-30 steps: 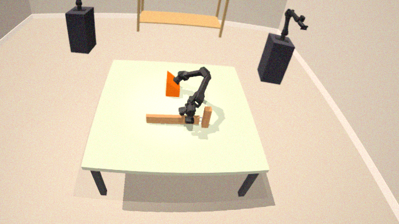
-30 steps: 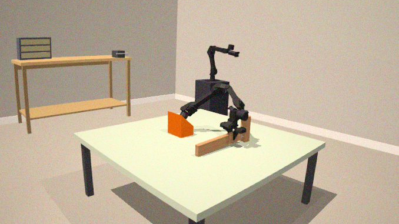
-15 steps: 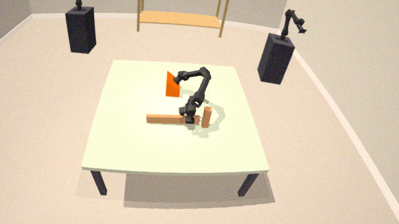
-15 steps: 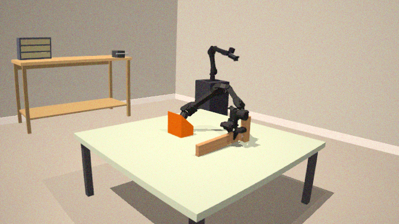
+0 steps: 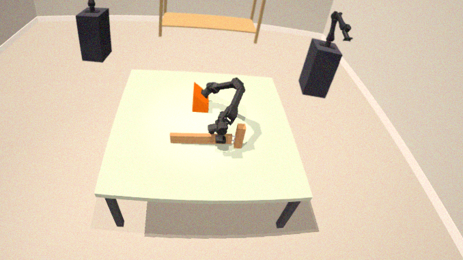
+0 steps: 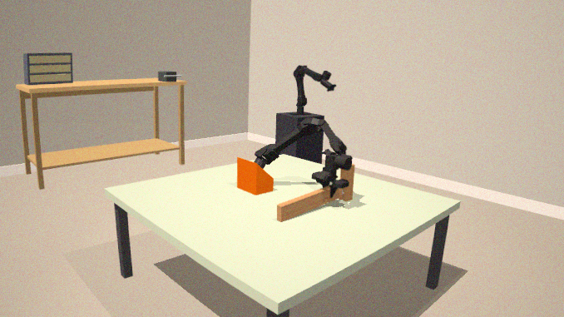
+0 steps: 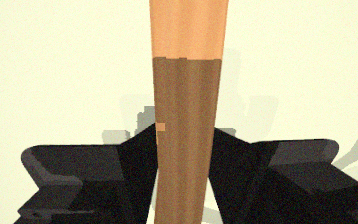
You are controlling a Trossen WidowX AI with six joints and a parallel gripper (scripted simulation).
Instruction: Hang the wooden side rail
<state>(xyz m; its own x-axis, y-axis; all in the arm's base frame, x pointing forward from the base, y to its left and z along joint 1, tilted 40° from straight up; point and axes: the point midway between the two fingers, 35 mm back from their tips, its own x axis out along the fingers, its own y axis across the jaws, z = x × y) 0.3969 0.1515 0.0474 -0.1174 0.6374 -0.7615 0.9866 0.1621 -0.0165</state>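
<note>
Right now my gripper tip is 1 cm past the upright headboard post, 13 cm to the right of it and 5 cm below it.
</note>
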